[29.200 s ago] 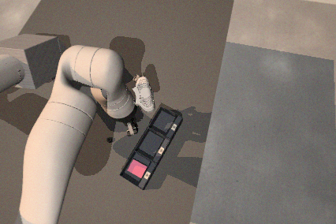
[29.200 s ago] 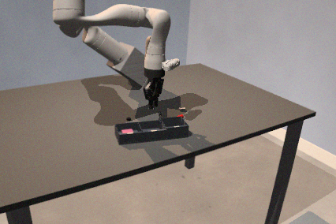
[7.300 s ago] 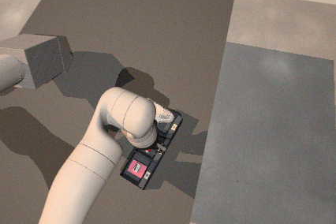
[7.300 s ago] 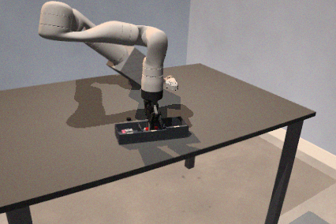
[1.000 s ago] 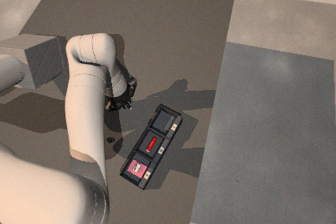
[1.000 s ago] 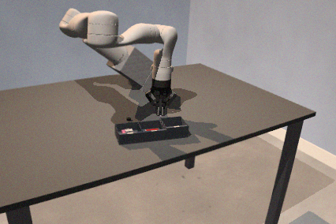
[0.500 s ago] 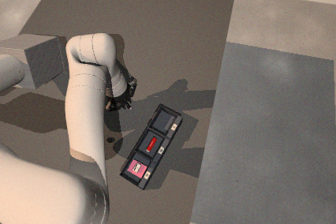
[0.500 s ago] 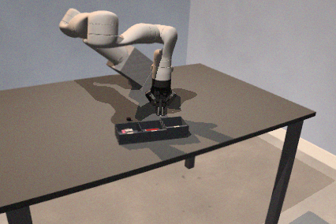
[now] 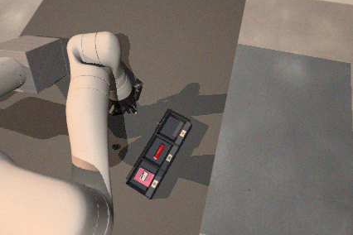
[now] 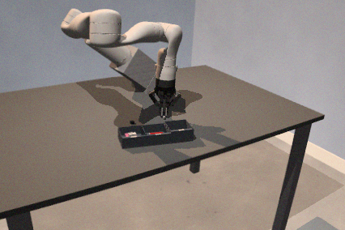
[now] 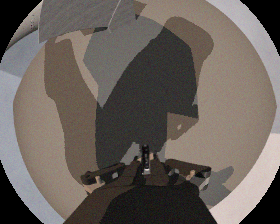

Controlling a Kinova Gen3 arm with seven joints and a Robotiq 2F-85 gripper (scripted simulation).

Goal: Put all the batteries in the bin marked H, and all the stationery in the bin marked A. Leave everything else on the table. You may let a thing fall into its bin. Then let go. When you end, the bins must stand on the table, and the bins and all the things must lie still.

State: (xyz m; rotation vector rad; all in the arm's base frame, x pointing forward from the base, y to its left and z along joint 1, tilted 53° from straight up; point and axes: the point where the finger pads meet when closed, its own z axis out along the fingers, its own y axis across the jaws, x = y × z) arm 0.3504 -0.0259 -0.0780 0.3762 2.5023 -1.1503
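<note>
The three joined bins lies 15 cm ahead of my hand, 11 cm to the right of it and 1 cm below it. From my hand the other things lie so: dark round thing (1 cm behind, 13 cm to the right, 3 cm below); then flat pink piece (12 cm ahead, 19 cm to the right, 2 cm below); then red battery (14 cm ahead, 11 cm to the right, 2 cm below).
</note>
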